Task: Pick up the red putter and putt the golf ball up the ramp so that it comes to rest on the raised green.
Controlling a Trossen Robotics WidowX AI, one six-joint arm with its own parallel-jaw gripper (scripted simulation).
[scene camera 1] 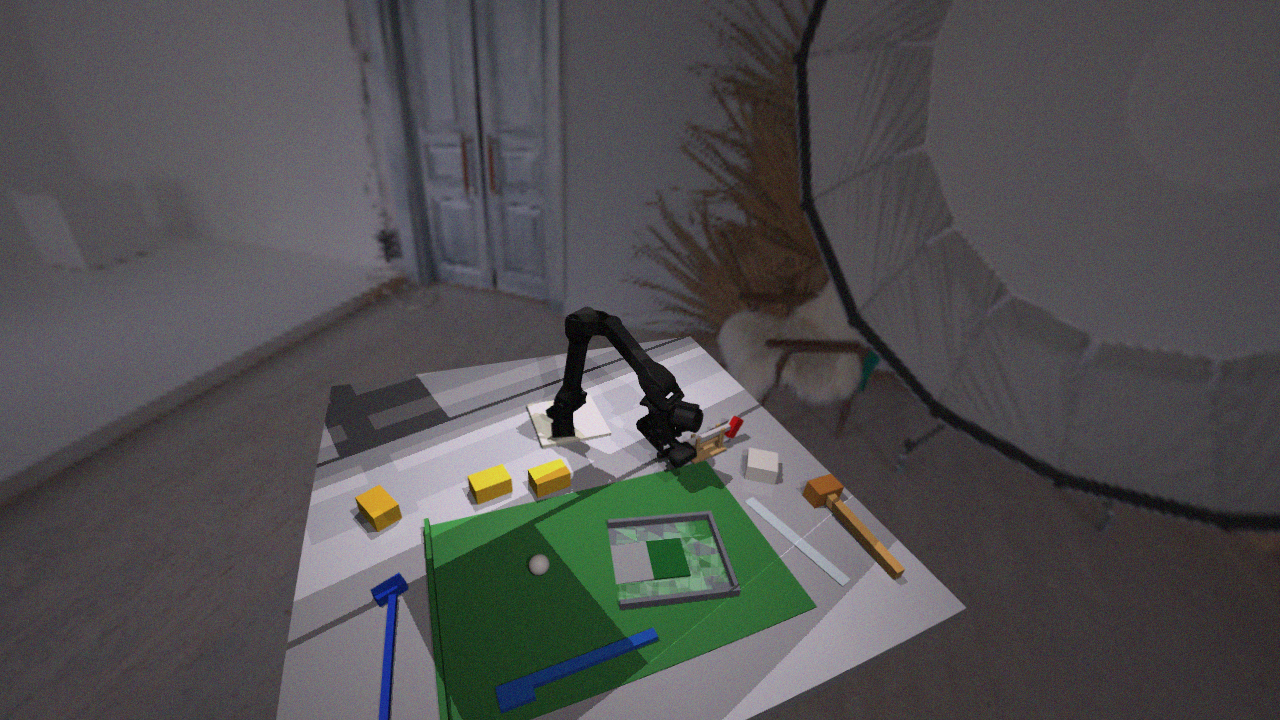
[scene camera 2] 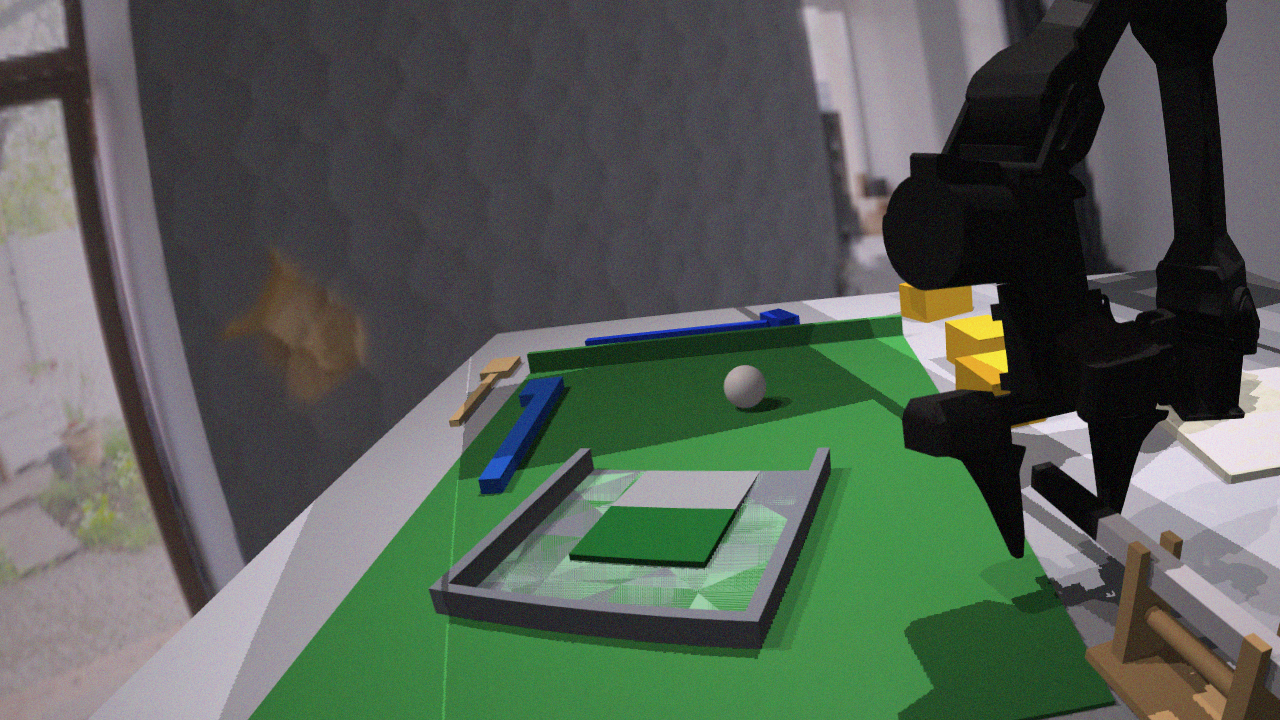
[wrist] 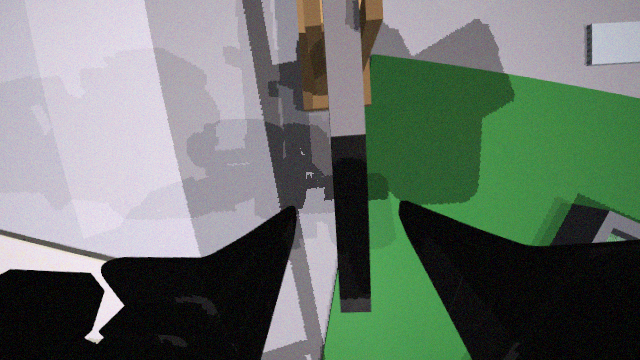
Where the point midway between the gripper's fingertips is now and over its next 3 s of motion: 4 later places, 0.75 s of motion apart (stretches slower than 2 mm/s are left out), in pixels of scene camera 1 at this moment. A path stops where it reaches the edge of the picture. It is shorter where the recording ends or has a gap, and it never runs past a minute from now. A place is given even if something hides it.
My gripper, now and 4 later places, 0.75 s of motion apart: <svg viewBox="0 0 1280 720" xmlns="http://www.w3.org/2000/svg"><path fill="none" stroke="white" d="M669 459L672 434L647 452L599 466L543 465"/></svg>
